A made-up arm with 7 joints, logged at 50 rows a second.
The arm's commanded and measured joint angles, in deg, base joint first. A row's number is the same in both.
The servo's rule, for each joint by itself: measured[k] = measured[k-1] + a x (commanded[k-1-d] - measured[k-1]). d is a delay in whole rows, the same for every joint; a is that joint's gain. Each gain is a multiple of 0.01, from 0.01 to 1. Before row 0 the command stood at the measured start. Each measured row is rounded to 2 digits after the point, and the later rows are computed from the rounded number. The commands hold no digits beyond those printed.
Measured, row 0:
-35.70 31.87 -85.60 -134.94 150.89 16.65 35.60
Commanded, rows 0 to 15:
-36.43 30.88 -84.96 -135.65 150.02 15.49 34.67
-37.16 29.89 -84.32 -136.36 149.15 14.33 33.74
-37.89 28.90 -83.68 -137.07 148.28 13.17 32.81
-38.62 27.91 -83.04 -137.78 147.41 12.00 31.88
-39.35 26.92 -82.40 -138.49 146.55 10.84 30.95
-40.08 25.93 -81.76 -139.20 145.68 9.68 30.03
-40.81 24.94 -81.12 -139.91 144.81 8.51 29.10
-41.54 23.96 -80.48 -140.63 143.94 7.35 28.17
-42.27 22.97 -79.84 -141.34 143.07 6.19 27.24
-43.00 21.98 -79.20 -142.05 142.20 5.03 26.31
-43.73 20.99 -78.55 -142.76 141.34 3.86 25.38
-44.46 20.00 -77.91 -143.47 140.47 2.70 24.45
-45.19 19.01 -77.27 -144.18 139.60 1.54 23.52
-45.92 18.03 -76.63 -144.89 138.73 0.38 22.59
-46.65 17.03 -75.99 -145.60 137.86 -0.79 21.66
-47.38 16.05 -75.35 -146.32 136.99 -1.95 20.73
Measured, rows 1 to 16:
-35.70 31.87 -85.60 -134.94 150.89 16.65 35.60
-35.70 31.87 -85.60 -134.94 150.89 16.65 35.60
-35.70 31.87 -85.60 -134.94 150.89 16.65 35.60
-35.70 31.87 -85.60 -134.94 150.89 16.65 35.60
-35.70 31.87 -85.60 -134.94 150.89 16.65 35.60
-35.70 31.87 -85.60 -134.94 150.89 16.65 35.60
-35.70 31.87 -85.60 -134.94 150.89 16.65 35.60
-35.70 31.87 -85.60 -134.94 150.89 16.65 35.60
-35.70 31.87 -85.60 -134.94 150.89 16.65 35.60
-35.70 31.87 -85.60 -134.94 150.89 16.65 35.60
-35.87 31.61 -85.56 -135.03 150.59 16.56 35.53
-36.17 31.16 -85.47 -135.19 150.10 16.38 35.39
-36.57 30.57 -85.34 -135.42 149.48 16.12 35.18
-37.04 29.88 -85.18 -135.70 148.78 15.79 34.92
-37.57 29.11 -84.99 -136.03 148.02 15.39 34.60
-38.15 28.28 -84.76 -136.41 147.22 14.93 34.23
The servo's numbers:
d 10
a 0.23 0.26 0.07 0.12 0.34 0.08 0.08

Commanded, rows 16 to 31:
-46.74 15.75 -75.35 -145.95 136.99 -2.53 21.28
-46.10 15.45 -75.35 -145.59 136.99 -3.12 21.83
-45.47 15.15 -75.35 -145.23 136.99 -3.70 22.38
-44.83 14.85 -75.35 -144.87 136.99 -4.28 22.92
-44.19 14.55 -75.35 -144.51 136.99 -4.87 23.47
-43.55 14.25 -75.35 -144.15 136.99 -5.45 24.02
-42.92 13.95 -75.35 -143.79 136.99 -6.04 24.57
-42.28 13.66 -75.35 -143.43 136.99 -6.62 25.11
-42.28 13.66 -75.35 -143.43 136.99 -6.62 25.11
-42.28 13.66 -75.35 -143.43 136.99 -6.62 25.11
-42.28 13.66 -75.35 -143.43 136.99 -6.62 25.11
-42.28 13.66 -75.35 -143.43 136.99 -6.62 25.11
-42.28 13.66 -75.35 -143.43 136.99 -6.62 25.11
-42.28 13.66 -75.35 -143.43 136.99 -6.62 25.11
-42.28 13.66 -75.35 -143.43 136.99 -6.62 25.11
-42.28 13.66 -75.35 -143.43 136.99 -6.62 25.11
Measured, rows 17 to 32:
-38.76 27.41 -84.51 -136.83 146.40 14.42 33.82
-39.40 26.51 -84.23 -137.29 145.56 13.85 33.37
-40.06 25.59 -83.92 -137.78 144.71 13.24 32.88
-40.74 24.65 -83.59 -138.29 143.86 12.58 32.35
-41.43 23.70 -83.24 -138.83 143.00 11.88 31.79
-42.13 22.74 -82.87 -139.39 142.14 11.15 31.20
-42.83 21.77 -82.48 -139.96 141.28 10.38 30.59
-43.54 20.80 -82.07 -140.55 140.41 9.58 29.95
-44.26 19.82 -81.64 -141.16 139.54 8.75 29.29
-44.98 18.84 -81.20 -141.78 138.67 7.89 28.61
-45.38 18.04 -80.79 -142.28 138.10 7.06 28.02
-45.55 17.37 -80.41 -142.68 137.72 6.25 27.52
-45.53 16.79 -80.06 -142.99 137.47 5.45 27.11
-45.37 16.29 -79.73 -143.22 137.31 4.67 26.77
-45.10 15.84 -79.42 -143.37 137.20 3.91 26.51
-44.74 15.43 -79.14 -143.46 137.13 3.16 26.31

